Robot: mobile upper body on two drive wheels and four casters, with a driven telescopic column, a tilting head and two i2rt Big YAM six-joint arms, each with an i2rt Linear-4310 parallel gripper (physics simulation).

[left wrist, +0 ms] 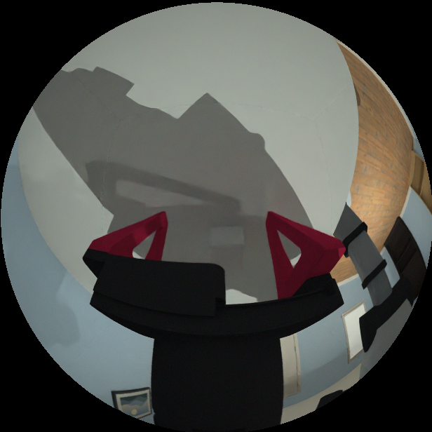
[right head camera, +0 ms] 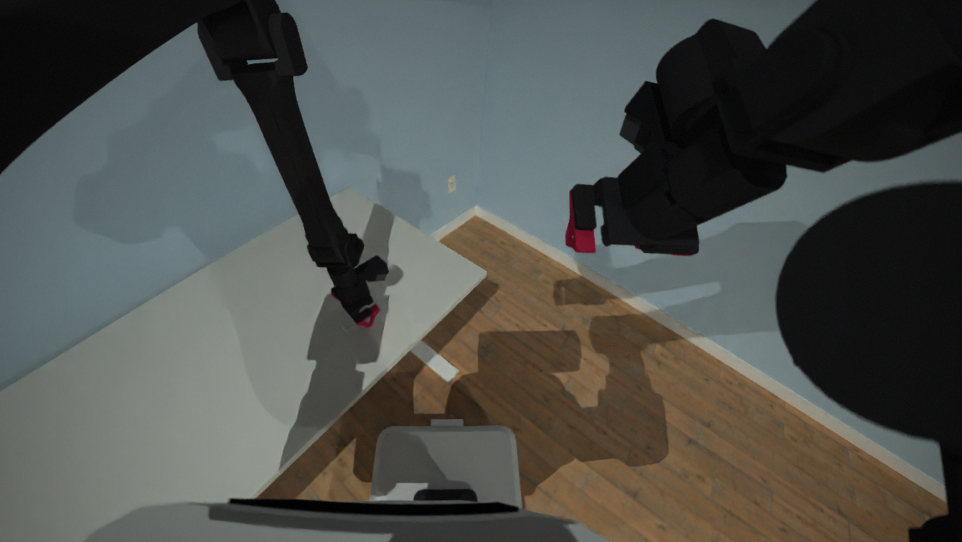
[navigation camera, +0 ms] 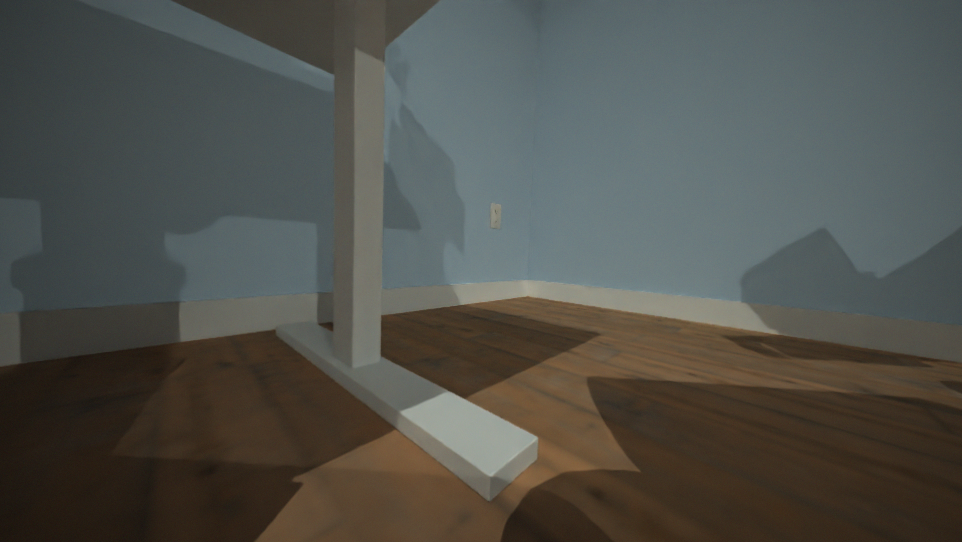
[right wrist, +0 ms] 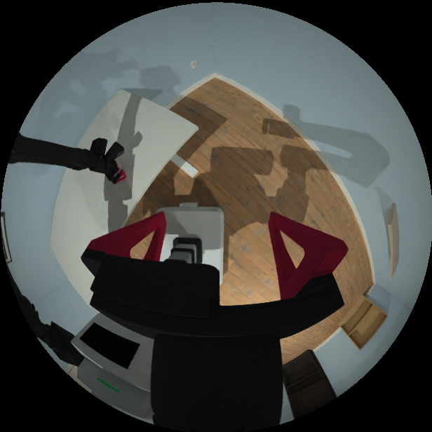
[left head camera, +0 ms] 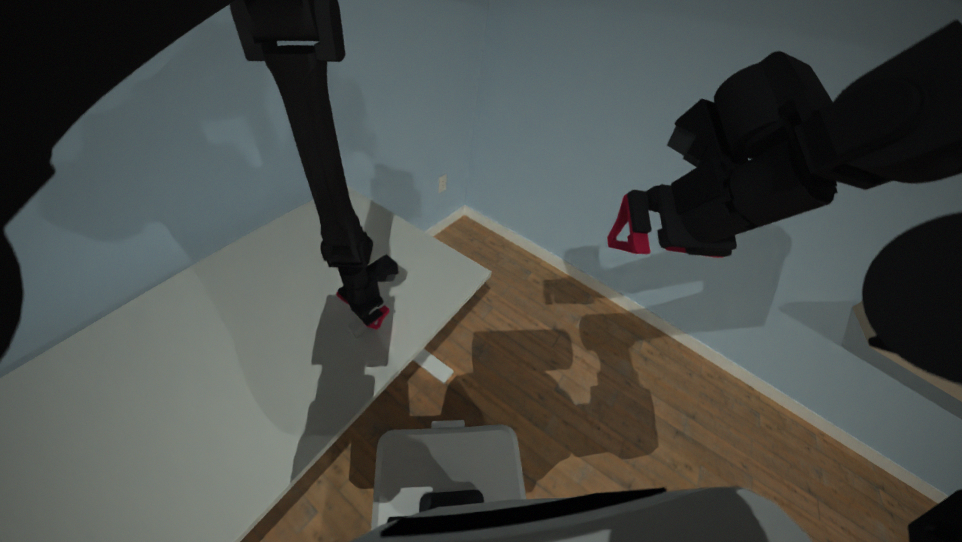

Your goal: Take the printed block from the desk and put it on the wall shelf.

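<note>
The small grey printed block (left wrist: 226, 236) lies on the white desk (left head camera: 134, 377) (right head camera: 121, 403) (left wrist: 280, 65) (right wrist: 155, 127), inside the arm's shadow. In the head views it is barely distinguishable beneath the left gripper. My left gripper (left head camera: 364, 316) (right head camera: 355, 314) (left wrist: 216, 216) is open and empty above the desk; in its wrist view the block shows between the two red fingers, nearer the right finger, beyond the tips. My right gripper (left head camera: 658, 246) (right head camera: 615, 247) (right wrist: 216, 217) is open and empty, in the air right of the desk. The wall shelf (right wrist: 393, 240) (left head camera: 865, 327) is a light wooden board on the right wall.
The robot's grey base (left head camera: 444, 451) (right head camera: 444, 451) stands beside the desk edge. The desk's white leg (navigation camera: 358, 201) and foot (navigation camera: 471, 430) stand on the wood floor. A wooden box-like piece (right wrist: 363, 322) and a dark cabinet (right wrist: 310, 382) show at lower right in the right wrist view.
</note>
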